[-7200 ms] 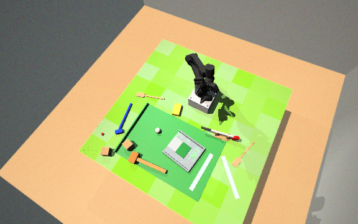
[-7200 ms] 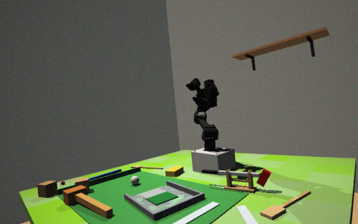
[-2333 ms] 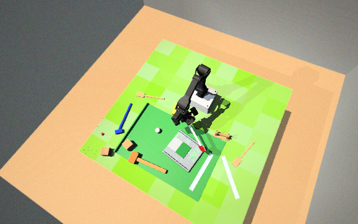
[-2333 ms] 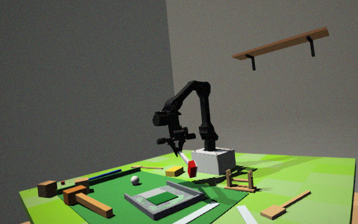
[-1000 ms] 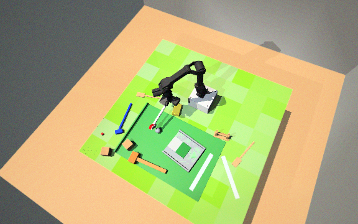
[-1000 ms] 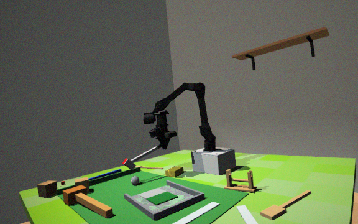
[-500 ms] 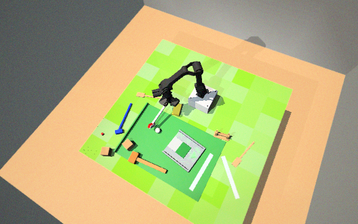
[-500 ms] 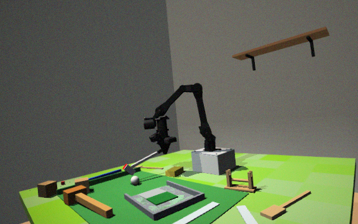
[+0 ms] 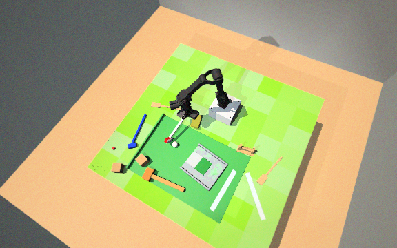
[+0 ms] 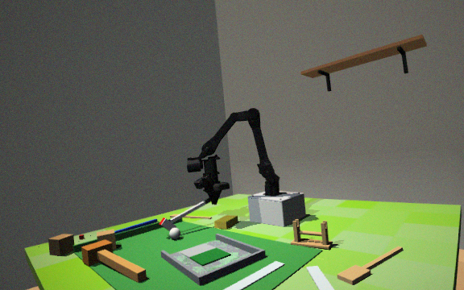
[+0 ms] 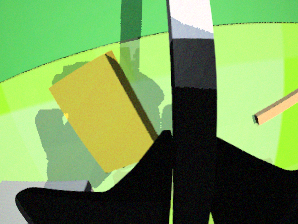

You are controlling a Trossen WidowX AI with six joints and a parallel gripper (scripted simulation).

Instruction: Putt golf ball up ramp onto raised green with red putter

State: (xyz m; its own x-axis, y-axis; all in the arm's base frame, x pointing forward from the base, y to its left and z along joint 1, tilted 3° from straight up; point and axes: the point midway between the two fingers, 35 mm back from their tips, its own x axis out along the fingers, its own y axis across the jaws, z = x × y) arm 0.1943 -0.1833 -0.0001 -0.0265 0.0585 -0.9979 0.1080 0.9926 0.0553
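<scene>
Now: the yellow block 10 mm behind my gripper tip, 60 mm to the left of it and 70 mm below it. Round my gripper tip: red putter (120 mm ahead, 10 mm to the right, 10 mm below); then blue putter (280 mm ahead, 280 mm to the right, 70 mm below); then white golf ball (230 mm ahead, 20 mm to the left, 60 mm below).
</scene>
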